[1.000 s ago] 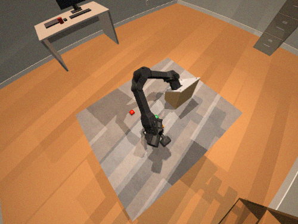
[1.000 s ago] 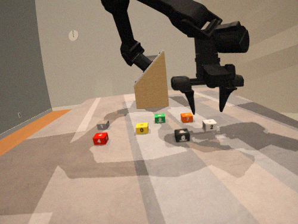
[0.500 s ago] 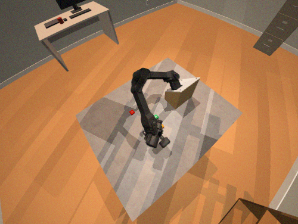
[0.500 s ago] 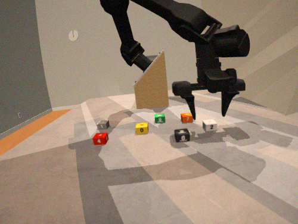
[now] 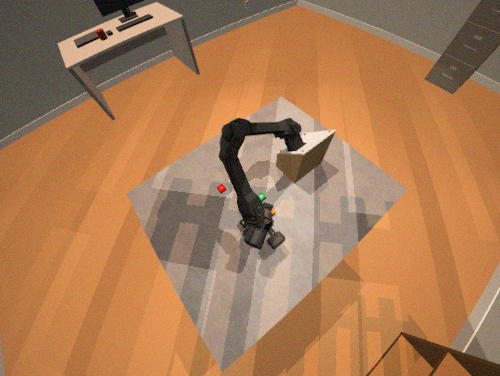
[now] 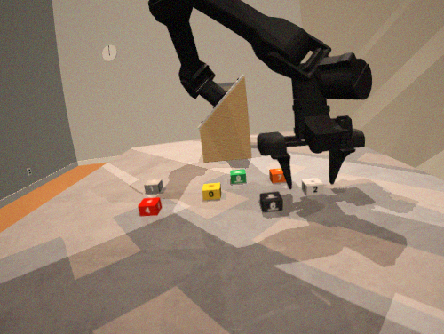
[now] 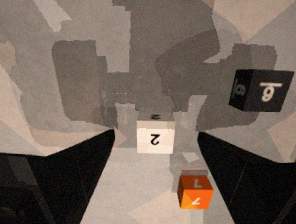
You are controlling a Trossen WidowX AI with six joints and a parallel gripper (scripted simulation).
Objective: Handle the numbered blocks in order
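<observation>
Right now the white block is right at my gripper tip. Round my gripper tip: black block: 40 mm ahead, 80 mm to the right; then green block: 100 mm behind, 130 mm to the right; then orange block: 80 mm behind, 50 mm to the right.
</observation>
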